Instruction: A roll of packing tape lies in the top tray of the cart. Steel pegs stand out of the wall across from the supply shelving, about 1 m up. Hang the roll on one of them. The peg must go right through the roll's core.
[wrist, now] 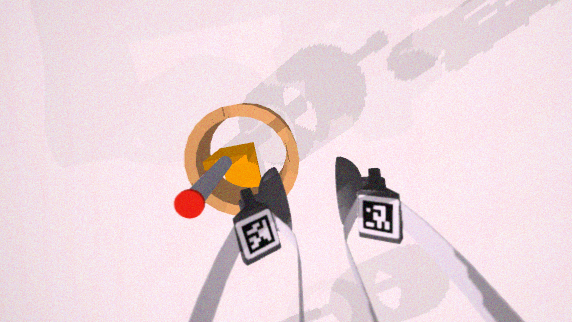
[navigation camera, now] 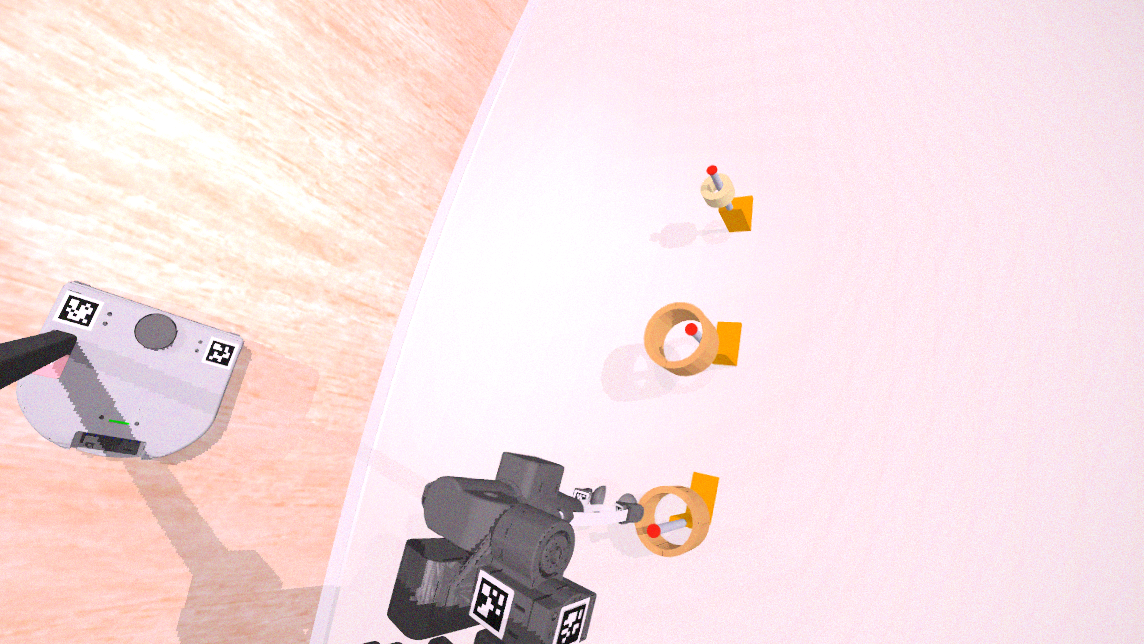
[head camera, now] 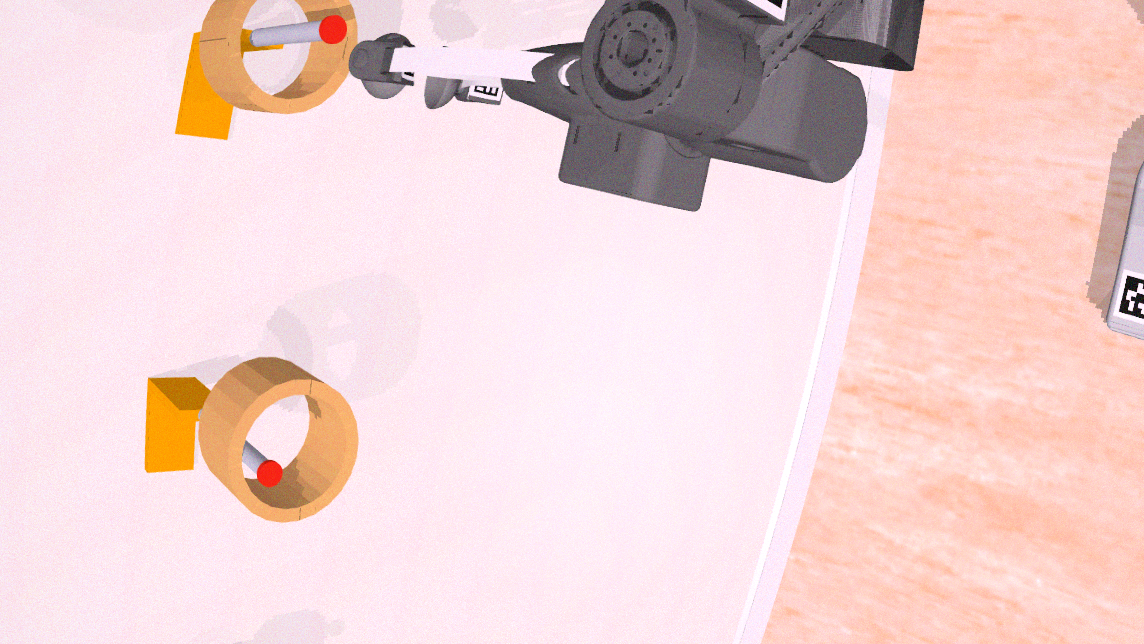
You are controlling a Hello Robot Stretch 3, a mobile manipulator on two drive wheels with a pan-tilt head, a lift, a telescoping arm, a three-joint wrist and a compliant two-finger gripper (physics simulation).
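Frame: origin at the robot's base, x right, y back, z down, level; centimetres.
Where they show: gripper, between the fingertips: (wrist: 308, 184) (navigation camera: 619, 504) (head camera: 396, 70); robot's base, origin of its link: (navigation camera: 156, 329).
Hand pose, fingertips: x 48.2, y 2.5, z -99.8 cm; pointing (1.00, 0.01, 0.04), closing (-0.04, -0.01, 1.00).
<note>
Each offset is from my fingertips to the top centre of the thing. "pt": to the spot under its first point.
A wide tan tape roll @(pt dx +6.8, dy -1.4, dz -9.0 cm) (head camera: 220, 68) (navigation camera: 701, 512) (wrist: 192, 152) hangs on a steel peg @(pt dx +0.7, dy +0.9, dz -7.3 cm) (head camera: 292, 34) (navigation camera: 670, 527) (wrist: 212, 177) with a red tip. The peg passes through the roll's core, and its tip stands out in front. My gripper (head camera: 412, 78) (navigation camera: 614, 502) (wrist: 308, 184) is open, with bare wall showing between its fingers in the wrist view. It is at the near side of the roll. In the wrist view its left finger overlaps the roll's lower right rim; whether they touch is unclear. The cart does not show in these views.
A second tan roll @(dx +1.5, dy -23.9, dz -8.3 cm) (head camera: 224, 448) (navigation camera: 653, 348) hangs on the neighbouring peg. A small cream roll @(dx +0.9, dy -48.9, dz -8.6 cm) (navigation camera: 709, 194) hangs on a farther peg. Orange mounts @(pt dx +13.0, dy -28.2, dz -6.9 cm) (head camera: 169, 436) (navigation camera: 727, 344) hold the pegs to the wall. My mobile base (navigation camera: 136, 384) stands on the wooden floor beside the wall.
</note>
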